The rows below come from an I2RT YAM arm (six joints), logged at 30 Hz.
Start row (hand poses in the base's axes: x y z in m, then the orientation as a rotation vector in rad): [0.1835, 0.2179, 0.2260, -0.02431, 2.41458, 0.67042]
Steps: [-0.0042, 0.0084, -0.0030, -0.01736, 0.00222, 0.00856]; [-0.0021, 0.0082, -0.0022, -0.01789, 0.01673, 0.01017]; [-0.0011, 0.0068, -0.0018, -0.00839, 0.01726, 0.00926]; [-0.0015, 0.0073, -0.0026, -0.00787, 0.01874, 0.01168]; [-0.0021, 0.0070, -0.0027, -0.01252, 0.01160, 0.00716]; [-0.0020, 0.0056, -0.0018, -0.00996, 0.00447, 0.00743]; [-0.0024, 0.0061, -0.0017, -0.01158, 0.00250, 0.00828]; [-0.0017, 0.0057, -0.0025, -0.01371, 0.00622, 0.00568]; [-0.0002, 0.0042, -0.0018, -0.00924, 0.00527, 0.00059]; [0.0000, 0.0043, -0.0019, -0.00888, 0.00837, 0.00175]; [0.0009, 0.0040, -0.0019, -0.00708, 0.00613, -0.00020]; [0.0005, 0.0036, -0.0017, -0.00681, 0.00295, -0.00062]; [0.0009, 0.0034, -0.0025, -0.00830, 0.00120, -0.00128]
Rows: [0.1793, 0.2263, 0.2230, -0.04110, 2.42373, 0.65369]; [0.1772, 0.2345, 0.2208, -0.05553, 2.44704, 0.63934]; [0.1761, 0.2413, 0.2190, -0.06499, 2.46751, 0.63613]; [0.1746, 0.2486, 0.2164, -0.07689, 2.48948, 0.63477]; [0.1725, 0.2556, 0.2137, -0.08713, 2.50559, 0.62434]; [0.1705, 0.2612, 0.2119, -0.09888, 2.51395, 0.61577]; [0.1681, 0.2673, 0.2102, -0.11289, 2.52095, 0.60507]; [0.1664, 0.2730, 0.2077, -0.12339, 2.53191, 0.59134]; [0.1662, 0.2772, 0.2059, -0.12607, 2.54003, 0.58099]; [0.1662, 0.2815, 0.2040, -0.12931, 2.55109, 0.57212]; [0.1671, 0.2855, 0.2021, -0.12999, 2.55924, 0.56429]; [0.1676, 0.2891, 0.2004, -0.13083, 2.56418, 0.55597]; [0.1685, 0.2925, 0.1979, -0.13177, 2.56781, 0.54514]
